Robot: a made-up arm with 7 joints. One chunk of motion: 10 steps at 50 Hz.
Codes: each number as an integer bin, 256 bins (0 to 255) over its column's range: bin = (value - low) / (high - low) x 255, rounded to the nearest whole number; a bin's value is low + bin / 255 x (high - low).
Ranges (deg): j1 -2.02..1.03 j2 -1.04..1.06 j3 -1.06..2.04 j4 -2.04..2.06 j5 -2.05..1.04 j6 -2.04..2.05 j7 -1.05..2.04
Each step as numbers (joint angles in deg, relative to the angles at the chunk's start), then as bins.
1 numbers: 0.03 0.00 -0.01 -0.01 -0.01 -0.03 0.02
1 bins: 171 126 86 126 168 125 88
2 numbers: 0.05 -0.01 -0.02 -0.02 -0.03 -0.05 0.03
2 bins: 173 125 86 126 167 124 89
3 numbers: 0.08 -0.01 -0.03 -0.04 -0.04 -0.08 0.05
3 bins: 176 125 85 124 166 122 91
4 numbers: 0.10 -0.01 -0.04 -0.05 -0.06 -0.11 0.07
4 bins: 177 125 84 124 164 120 92
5 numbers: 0.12 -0.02 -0.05 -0.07 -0.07 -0.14 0.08
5 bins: 179 124 83 123 163 118 93
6 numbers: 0.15 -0.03 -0.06 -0.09 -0.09 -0.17 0.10
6 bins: 181 123 82 121 162 117 95
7 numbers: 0.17 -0.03 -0.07 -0.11 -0.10 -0.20 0.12
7 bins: 183 123 81 120 161 115 97
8 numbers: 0.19 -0.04 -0.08 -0.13 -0.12 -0.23 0.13
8 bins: 185 121 81 119 159 113 97
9 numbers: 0.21 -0.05 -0.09 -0.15 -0.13 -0.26 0.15
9 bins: 186 120 80 118 158 111 99
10 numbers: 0.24 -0.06 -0.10 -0.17 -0.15 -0.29 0.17
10 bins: 189 119 79 116 157 109 101
